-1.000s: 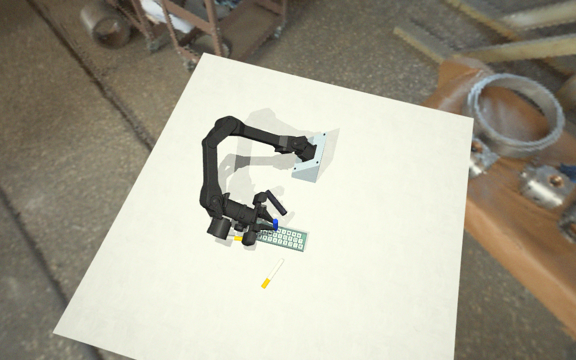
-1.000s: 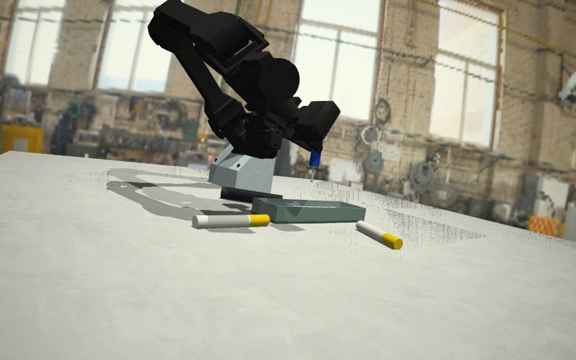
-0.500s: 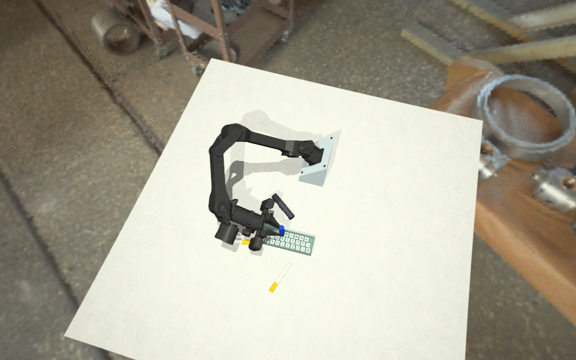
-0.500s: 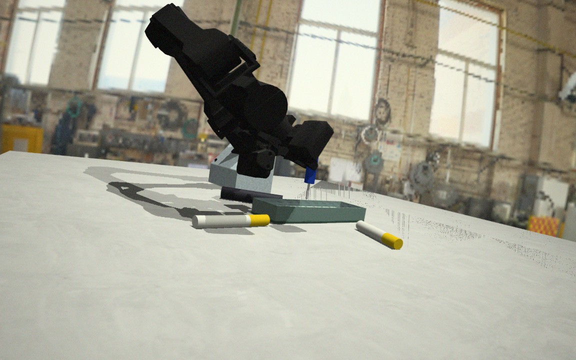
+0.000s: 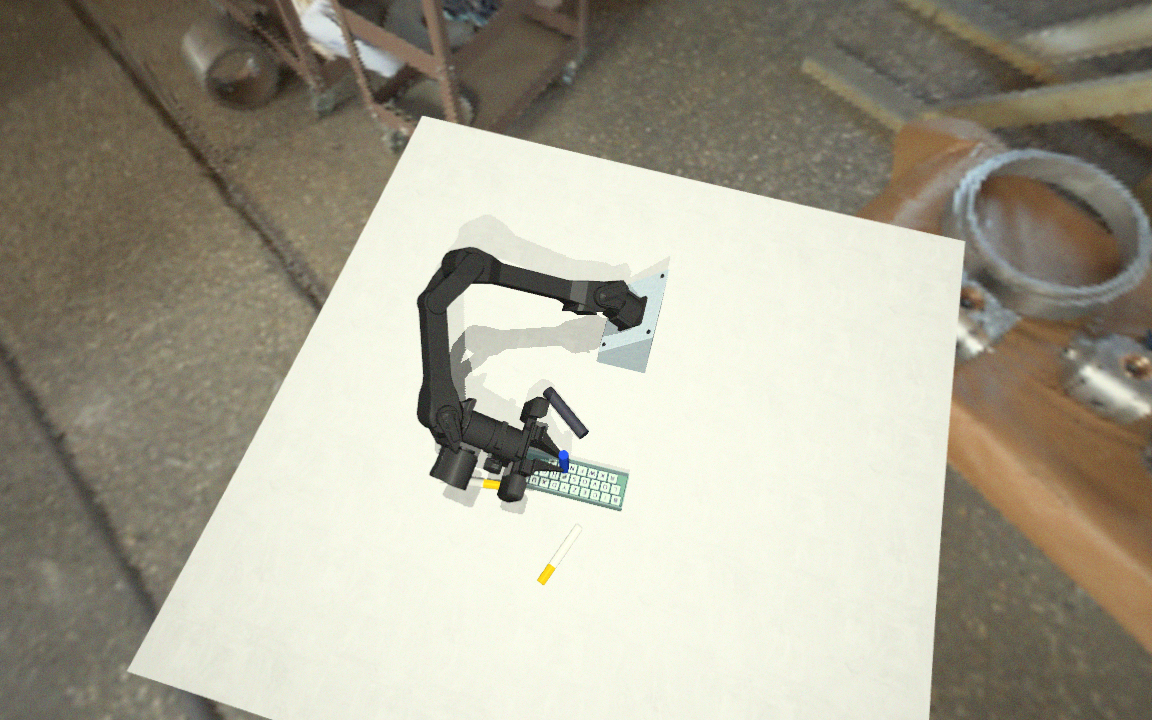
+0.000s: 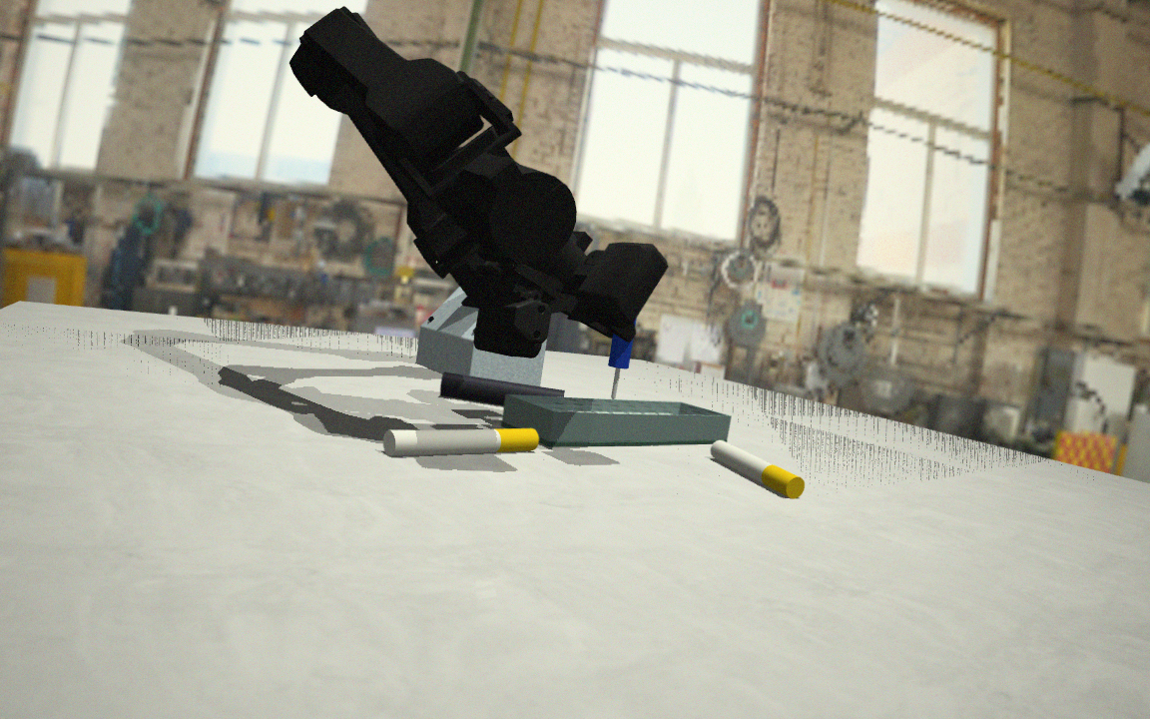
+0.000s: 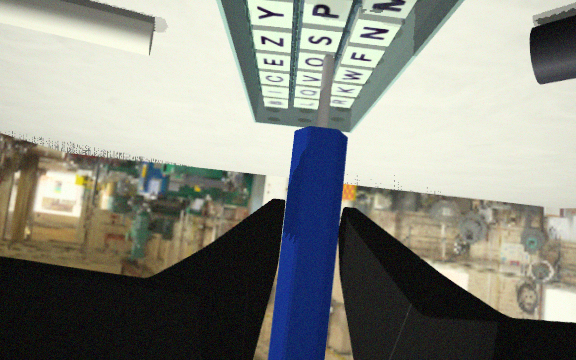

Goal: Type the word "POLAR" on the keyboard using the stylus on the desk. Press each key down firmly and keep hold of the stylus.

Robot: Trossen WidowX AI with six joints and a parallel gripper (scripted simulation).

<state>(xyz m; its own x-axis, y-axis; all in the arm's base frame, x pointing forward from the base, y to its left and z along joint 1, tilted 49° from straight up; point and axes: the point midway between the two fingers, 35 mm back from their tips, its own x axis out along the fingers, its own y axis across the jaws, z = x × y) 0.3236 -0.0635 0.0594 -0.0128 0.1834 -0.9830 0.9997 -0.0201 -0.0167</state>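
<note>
Now: the black bar 13 cm behind my gripper tip, 3 cm to the right of it and 8 cm below it. The rest, counted from my gripper tip: grey stylus tip (5 cm below); then blue stylus (1 cm below).
</note>
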